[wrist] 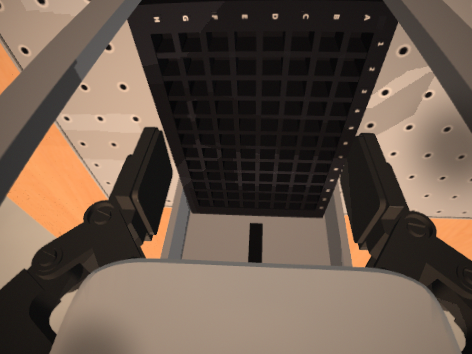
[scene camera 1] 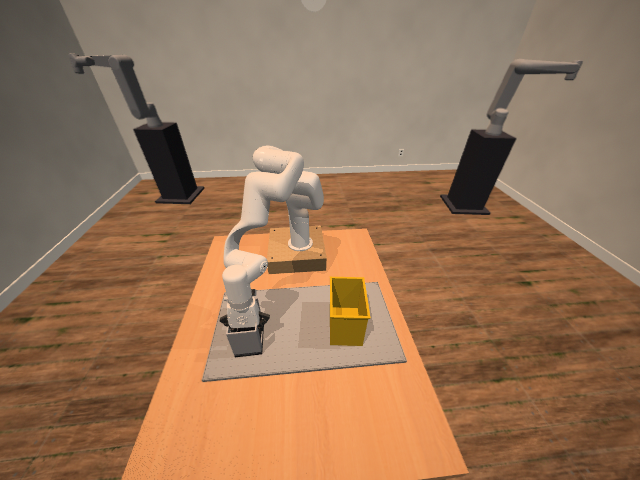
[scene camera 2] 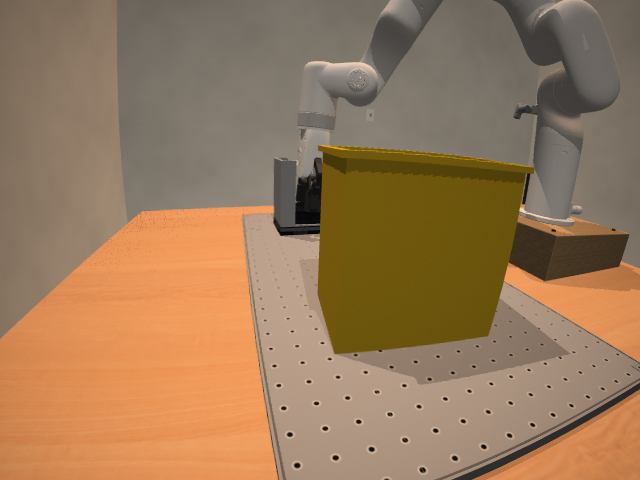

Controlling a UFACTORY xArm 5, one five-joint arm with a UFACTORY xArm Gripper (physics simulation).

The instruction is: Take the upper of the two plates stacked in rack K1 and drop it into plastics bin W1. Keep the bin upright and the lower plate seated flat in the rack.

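Frame: origin at the arm's base, x ahead, y left, z up, level; centimetres.
Seen in the pictures: gripper, fingertip midpoint: (wrist: 256, 152) (scene camera 2: 307, 206); arm's base, link origin: (scene camera 1: 300, 243) (scene camera 2: 544, 218).
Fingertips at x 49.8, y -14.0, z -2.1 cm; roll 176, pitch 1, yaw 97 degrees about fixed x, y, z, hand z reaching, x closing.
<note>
Offsets run from my fingertips to a thing's top centre. Level surfaces: height alone.
Rack K1 {dx -1.4, dy -0.2, dz +9.9 cm} (scene camera 1: 245, 342) (scene camera 2: 284, 191) (wrist: 220, 240) is a grey rack with tall corner posts, upright at the left of the mat in scene view 1. A black gridded plate {dx -0.5, dy +0.0, dz +0.1 cm} (wrist: 272, 89), lettered H to A along one edge, lies in it and is seen from above in the wrist view. The lower plate is hidden beneath it. My gripper (scene camera 1: 245, 324) (wrist: 256, 152) is open and empty, pointing down at the rack, with one finger on each side of the plate in the wrist view. Yellow bin W1 {dx -7.7, dy +35.8, dz +13.4 cm} (scene camera 1: 347, 330) (scene camera 2: 418, 248) stands upright to the right of the rack in scene view 1.
The rack and bin stand on a grey perforated mat {dz -4.6 cm} (scene camera 1: 289, 359) (scene camera 2: 341, 439) on the wooden table {dz -5.9 cm} (scene camera 1: 310, 413) (scene camera 2: 155, 335). The arm's wooden base block (scene camera 1: 297, 265) (scene camera 2: 584, 253) is behind them. Two other arms on black pedestals (scene camera 1: 168, 162) (scene camera 1: 480, 173) stand off the table.
</note>
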